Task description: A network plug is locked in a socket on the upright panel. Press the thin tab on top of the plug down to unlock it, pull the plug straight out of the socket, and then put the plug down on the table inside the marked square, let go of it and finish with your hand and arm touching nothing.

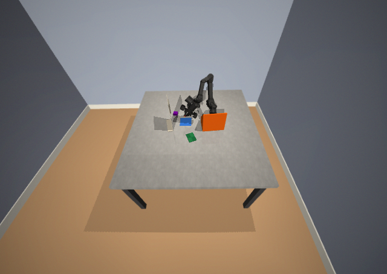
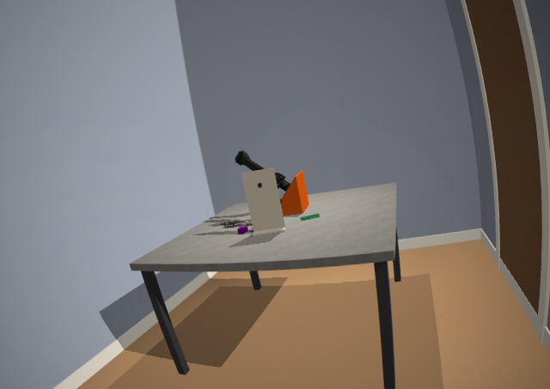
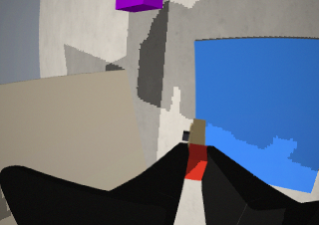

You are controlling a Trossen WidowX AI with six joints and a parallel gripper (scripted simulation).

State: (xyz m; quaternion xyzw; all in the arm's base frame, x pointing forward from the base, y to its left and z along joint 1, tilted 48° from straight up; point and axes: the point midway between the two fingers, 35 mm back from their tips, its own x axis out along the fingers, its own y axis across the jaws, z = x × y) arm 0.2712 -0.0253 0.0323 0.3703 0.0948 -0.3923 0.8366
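My gripper tip is 10 mm past the blue marked square and 80 mm above it. Also, from my gripper tip: beige panel: 140 mm ahead, 50 mm to the left, 70 mm above.
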